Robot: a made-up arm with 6 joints.
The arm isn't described. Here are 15 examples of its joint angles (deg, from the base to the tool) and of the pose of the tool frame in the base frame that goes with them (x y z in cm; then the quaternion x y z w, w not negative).
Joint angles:
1: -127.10 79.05 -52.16 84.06 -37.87 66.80
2: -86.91 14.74 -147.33 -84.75 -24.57 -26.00
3: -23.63 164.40 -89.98 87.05 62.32 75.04
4: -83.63 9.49 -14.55 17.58 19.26 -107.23
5: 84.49 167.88 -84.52 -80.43 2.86 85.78
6: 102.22 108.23 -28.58 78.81 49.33 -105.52
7: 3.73 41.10 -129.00 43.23 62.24 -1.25
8: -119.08 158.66 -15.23 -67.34 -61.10 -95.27
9: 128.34 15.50 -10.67 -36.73 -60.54 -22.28
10: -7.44 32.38 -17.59 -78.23 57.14 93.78
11: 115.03 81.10 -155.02 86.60 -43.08 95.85
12: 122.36 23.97 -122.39 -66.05 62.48 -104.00
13: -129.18 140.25 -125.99 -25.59 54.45 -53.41
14: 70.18 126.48 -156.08 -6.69 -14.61 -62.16
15: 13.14 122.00 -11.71 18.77 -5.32 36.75
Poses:
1: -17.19 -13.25 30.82 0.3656 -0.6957 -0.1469 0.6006
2: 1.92 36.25 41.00 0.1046 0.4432 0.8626 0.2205
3: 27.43 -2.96 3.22 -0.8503 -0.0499 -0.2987 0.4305
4: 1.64 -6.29 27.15 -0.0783 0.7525 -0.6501 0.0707
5: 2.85 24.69 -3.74 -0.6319 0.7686 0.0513 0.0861
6: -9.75 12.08 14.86 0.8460 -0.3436 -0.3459 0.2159
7: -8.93 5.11 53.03 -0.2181 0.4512 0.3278 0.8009
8: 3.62 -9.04 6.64 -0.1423 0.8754 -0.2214 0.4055
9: -5.66 -0.71 34.25 -0.3094 -0.2338 0.6852 0.6166
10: 4.93 -8.41 27.21 0.4419 0.6598 -0.3225 0.5152
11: 4.84 4.72 59.82 -0.3413 0.1458 -0.5118 0.7748
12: 16.31 -11.55 48.48 -0.4519 0.1711 -0.3026 0.8215
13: -25.03 -25.50 19.98 -0.5165 -0.8013 0.2171 0.2097
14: 10.30 29.38 49.26 -0.3318 0.1100 0.0178 0.9368
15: 7.35 1.43 8.75 -0.3581 -0.9293 0.0626 0.0655
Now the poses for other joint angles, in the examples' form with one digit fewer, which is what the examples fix.
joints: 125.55 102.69 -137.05 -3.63 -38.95 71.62
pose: -11.7 15.7 56.4 0.066 -0.081 -0.987 0.126
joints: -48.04 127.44 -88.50 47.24 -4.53 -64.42
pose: 22.9 -26.3 19.7 0.244 0.834 -0.287 0.402
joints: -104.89 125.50 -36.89 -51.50 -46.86 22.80
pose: -0.2 -21.5 11.4 0.543 0.721 -0.152 0.403
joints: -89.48 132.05 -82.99 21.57 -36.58 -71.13
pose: -1.7 -35.4 19.6 0.302 0.699 -0.636 0.124
